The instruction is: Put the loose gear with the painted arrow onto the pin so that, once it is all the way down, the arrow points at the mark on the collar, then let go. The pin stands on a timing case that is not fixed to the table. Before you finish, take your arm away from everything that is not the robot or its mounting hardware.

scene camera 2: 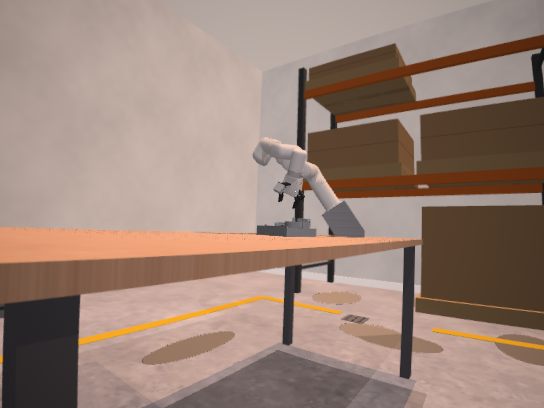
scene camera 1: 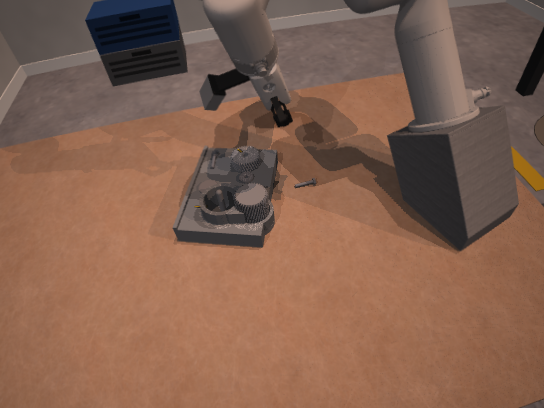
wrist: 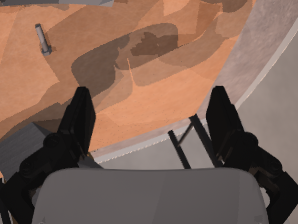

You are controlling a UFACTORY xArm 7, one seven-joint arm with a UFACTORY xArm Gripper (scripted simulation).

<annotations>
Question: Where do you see a grey timing case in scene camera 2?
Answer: At 301, 228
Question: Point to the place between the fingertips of my gripper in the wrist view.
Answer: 150, 100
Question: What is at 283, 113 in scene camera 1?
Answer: My gripper.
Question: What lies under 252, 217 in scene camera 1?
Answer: A grey timing case.
</annotations>
